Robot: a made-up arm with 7 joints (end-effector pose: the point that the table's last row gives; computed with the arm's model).
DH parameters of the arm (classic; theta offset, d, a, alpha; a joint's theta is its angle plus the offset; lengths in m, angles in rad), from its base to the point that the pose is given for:
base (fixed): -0.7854 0 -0.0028 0
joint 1: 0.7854 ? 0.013 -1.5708
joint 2: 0 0.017 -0.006 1.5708
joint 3: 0 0.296 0.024 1.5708
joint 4: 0 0.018 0.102 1.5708
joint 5: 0 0.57 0.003 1.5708
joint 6: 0 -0.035 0.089 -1.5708
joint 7: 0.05 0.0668 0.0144 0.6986
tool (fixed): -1.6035 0.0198 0 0
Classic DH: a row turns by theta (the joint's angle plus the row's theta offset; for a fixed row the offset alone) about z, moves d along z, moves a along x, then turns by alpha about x.
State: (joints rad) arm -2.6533 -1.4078 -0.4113 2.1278 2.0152 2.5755 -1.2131
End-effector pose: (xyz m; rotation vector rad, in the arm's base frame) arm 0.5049 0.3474 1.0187 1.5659 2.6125 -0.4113
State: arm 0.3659 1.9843 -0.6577 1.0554 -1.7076 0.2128 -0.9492
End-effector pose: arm -0.0220 -0.3721 -0.0272 0.9713 -0.8412 0.9199
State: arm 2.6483 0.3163 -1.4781 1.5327 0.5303 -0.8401 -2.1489
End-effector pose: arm 0.1827 0.5750 0.9500 -0.7223 1.3410 0.4675
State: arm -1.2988 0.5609 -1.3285 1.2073 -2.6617 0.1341 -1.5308
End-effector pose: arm -0.5353 -0.3801 0.4938 0.2185 -1.1555 0.2186
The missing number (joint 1, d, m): 0.5
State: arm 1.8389 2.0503 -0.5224 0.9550 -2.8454 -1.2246 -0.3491
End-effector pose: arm 0.2066 -0.1095 0.1545 0.7958 0.2687 0.6554
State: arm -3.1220 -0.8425 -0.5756 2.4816 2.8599 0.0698 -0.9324
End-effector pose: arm 0.3782 0.2407 1.2939 -0.3086 0.9892 -0.1543
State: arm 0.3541 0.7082 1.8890 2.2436 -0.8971 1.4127 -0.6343
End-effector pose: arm 0.2385 0.6467 1.1483 1.1920 -2.3318 -0.7725
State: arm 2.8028 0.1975 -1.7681 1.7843 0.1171 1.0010 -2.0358
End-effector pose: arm 0.2653 0.5756 1.0339 -1.8370 2.1739 -0.3813
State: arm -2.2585 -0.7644 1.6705 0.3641 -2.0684 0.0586 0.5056
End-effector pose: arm 0.1830 -0.3067 0.2009 -0.9070 -2.2861 0.8266
